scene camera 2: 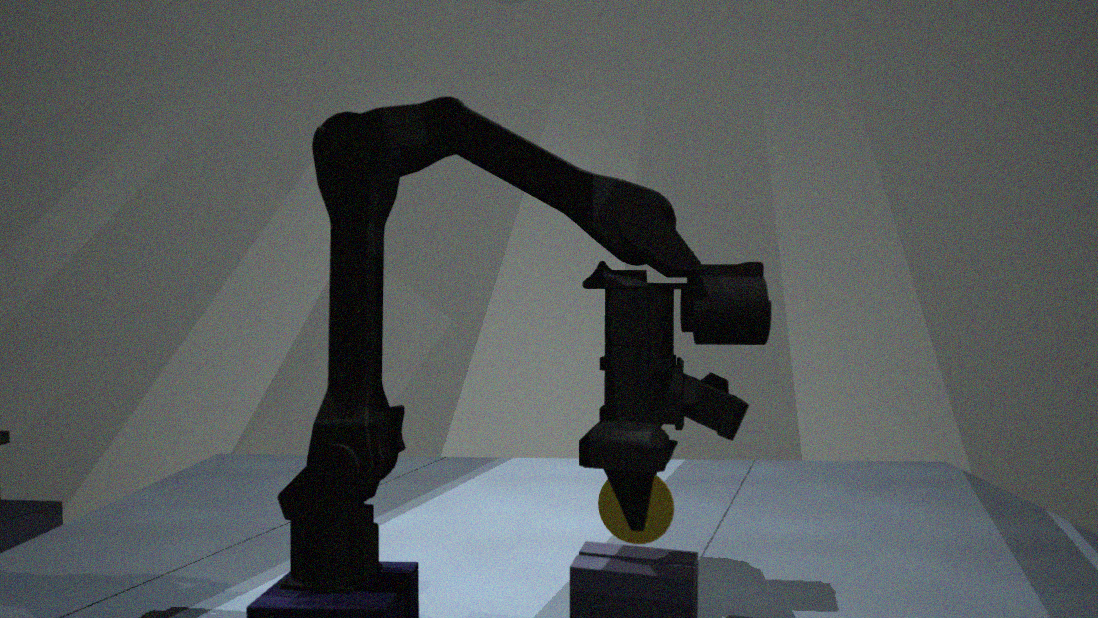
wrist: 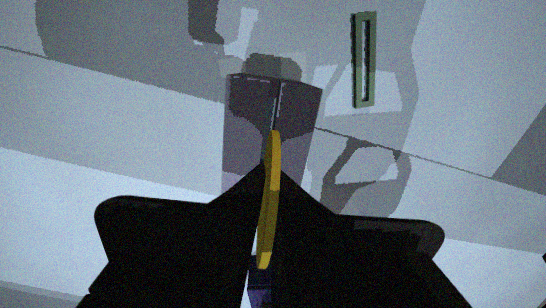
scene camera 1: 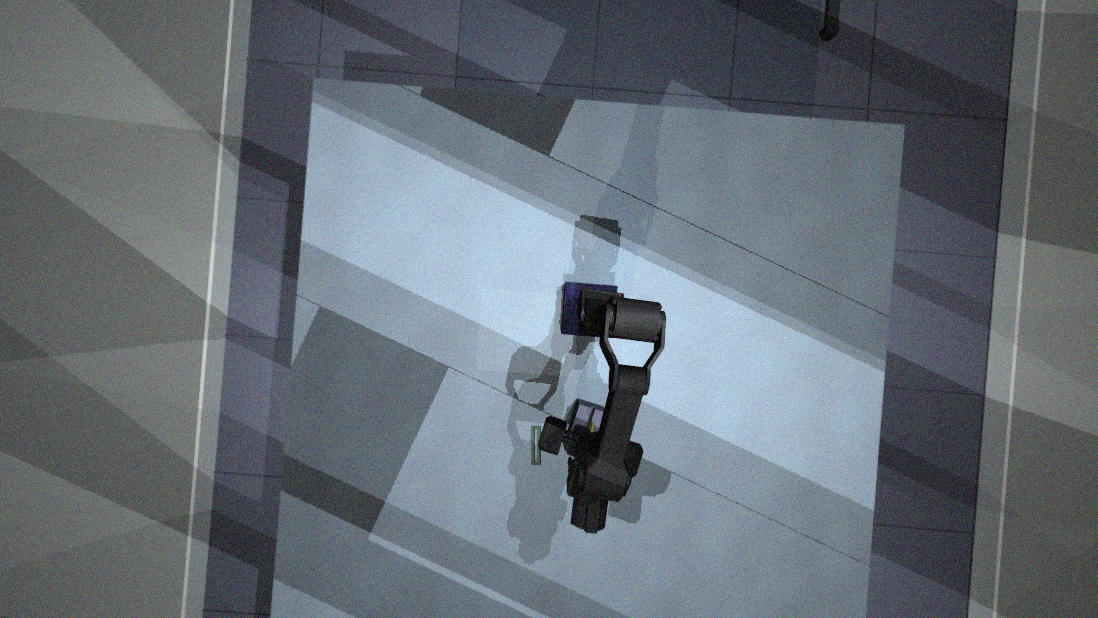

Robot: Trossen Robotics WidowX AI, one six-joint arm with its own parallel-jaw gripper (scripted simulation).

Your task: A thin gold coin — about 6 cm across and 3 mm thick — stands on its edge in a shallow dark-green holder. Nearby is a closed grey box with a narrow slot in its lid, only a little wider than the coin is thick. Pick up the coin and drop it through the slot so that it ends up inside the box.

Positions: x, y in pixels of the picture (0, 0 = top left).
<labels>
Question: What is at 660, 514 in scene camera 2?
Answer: A gold coin.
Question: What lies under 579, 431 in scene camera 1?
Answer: My gripper.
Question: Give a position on a gold coin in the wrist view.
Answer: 266, 225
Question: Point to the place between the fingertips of my gripper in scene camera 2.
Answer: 637, 529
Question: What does my gripper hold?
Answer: A gold coin.
</labels>
